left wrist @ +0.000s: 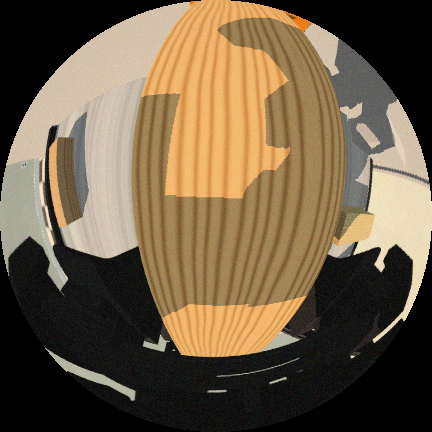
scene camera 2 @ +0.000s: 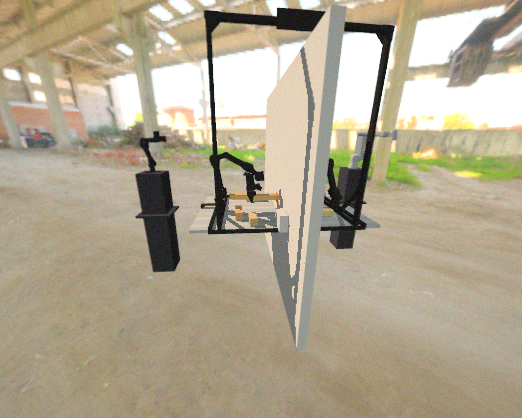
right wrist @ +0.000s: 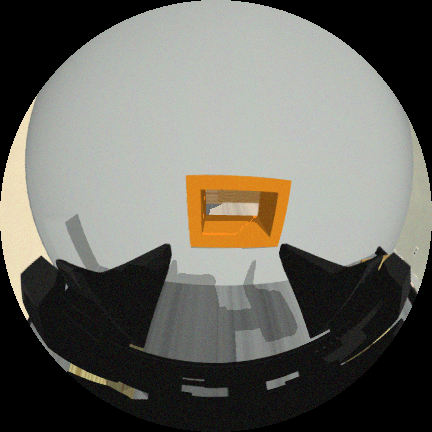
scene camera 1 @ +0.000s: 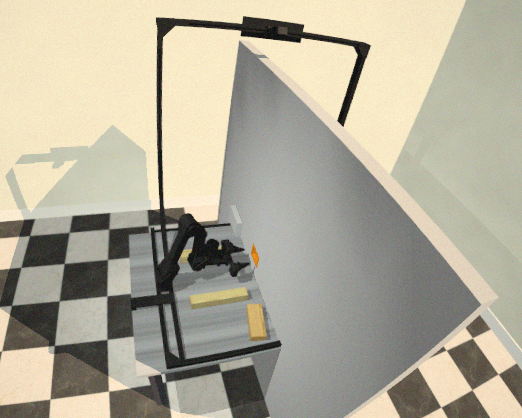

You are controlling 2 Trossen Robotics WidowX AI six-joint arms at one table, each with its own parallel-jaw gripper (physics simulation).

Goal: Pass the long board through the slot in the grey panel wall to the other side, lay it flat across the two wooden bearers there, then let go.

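Places are measured from the left arm's base along level axes (x right, y ahead, z up), in metres.
Pixels of known places: left gripper, fingertip midpoint: (scene camera 2: 251,201); right gripper, fingertip midpoint: (right wrist: 227,250) (scene camera 1: 246,256); right arm's base, origin of the base link: (scene camera 2: 334,205) (scene camera 1: 164,285).
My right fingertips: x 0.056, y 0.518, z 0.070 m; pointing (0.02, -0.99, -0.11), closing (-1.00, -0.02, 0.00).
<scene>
Behind a point stands the place of what it marks.
The long board (scene camera 2: 239,196) {x 0.065, y 0.150, z 0.104 m} (left wrist: 215,165) is level above the table on the left side of the panel wall (scene camera 1: 350,225) {x -0.422, y 0.483, z 0.731 m} (scene camera 2: 291,125) {x 0.356, y 0.433, z 0.571 m} in scene camera 2. My left gripper (scene camera 2: 251,198) {x 0.035, y 0.240, z 0.054 m} (left wrist: 224,232) {x 0.035, y 0.240, z 0.054 m} is shut on it. In the right wrist view the board's end (right wrist: 232,196) {x 0.044, y 0.423, z 0.082 m} shows through the orange-framed slot (right wrist: 194,215) {x 0.084, y 0.485, z 0.082 m} (scene camera 1: 255,256) {x 0.057, y 0.473, z 0.059 m}, high in the opening, its top hidden by the frame. My right gripper (scene camera 1: 245,257) {x 0.056, y 0.518, z 0.070 m} (right wrist: 227,250) {x 0.056, y 0.518, z 0.070 m} is open and empty, facing the slot from the other side. There, one pale bearer (scene camera 1: 219,298) {x -0.123, y 0.688, z 0.025 m} shows whole; another (scene camera 1: 185,256) {x 0.138, y 0.798, z 0.023 m} lies partly behind the arm.
A tan block (scene camera 1: 256,321) {x -0.262, y 0.559, z 0.019 m} lies near the wall's foot on the right arm's side. Blocks (scene camera 2: 238,214) {x 0.214, y 0.142, z 0.021 m} (scene camera 2: 253,219) {x 0.320, y 0.235, z 0.025 m} stand below the board on the left arm's side. A pale upright piece (scene camera 1: 236,220) {x 0.297, y 0.508, z 0.079 m} (scene camera 2: 283,222) {x 0.415, y 0.405, z 0.040 m} adjoins the wall. A black frame (scene camera 1: 160,125) {x 0.342, y 0.884, z 0.609 m} (scene camera 2: 211,90) {x 0.379, y 0.028, z 0.716 m} spans the table.
</scene>
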